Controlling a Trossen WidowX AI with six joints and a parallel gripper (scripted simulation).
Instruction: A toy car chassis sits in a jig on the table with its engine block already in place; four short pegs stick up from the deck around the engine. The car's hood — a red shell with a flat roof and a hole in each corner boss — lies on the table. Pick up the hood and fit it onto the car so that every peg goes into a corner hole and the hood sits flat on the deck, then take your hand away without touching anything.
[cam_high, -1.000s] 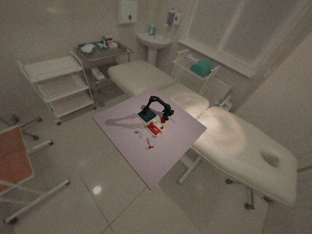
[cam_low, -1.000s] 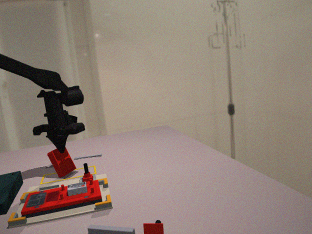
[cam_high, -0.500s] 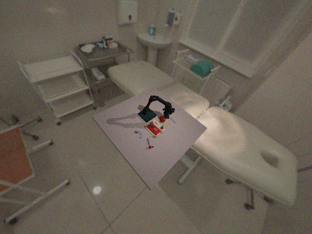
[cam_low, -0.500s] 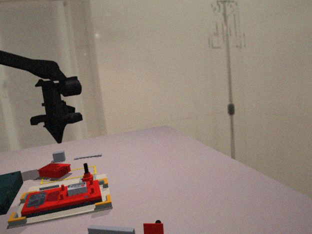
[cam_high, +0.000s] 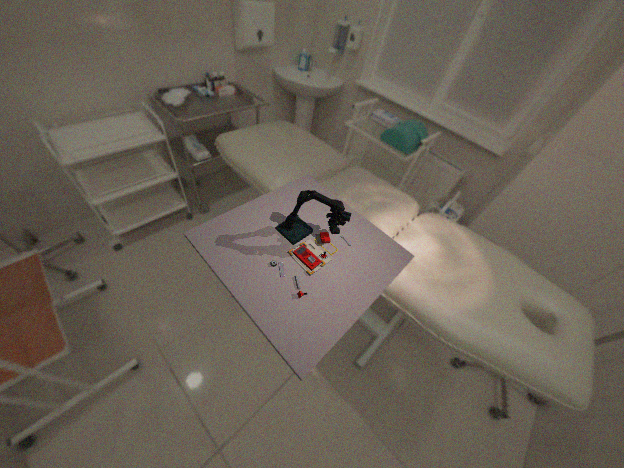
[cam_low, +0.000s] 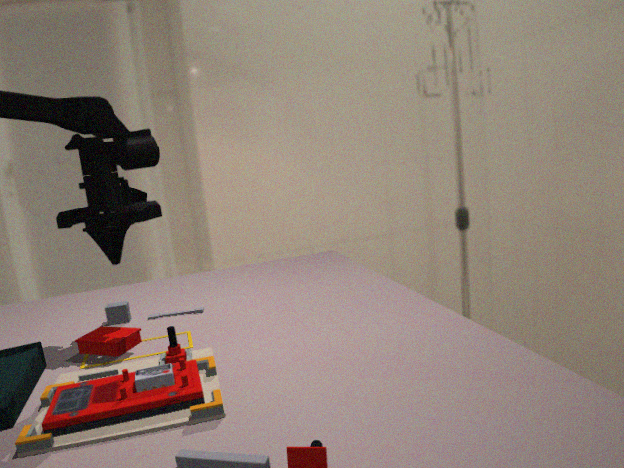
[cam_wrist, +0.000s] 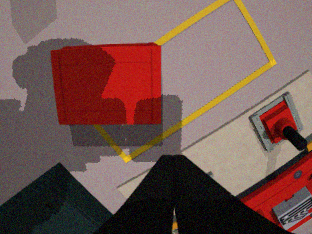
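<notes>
My gripper tip is 140 mm above the red hood, 40 mm past it and 20 mm to the right of it. Also, from my gripper tip: grey engine block: 220 mm to the right, 130 mm below, 60 mm ahead.
</notes>
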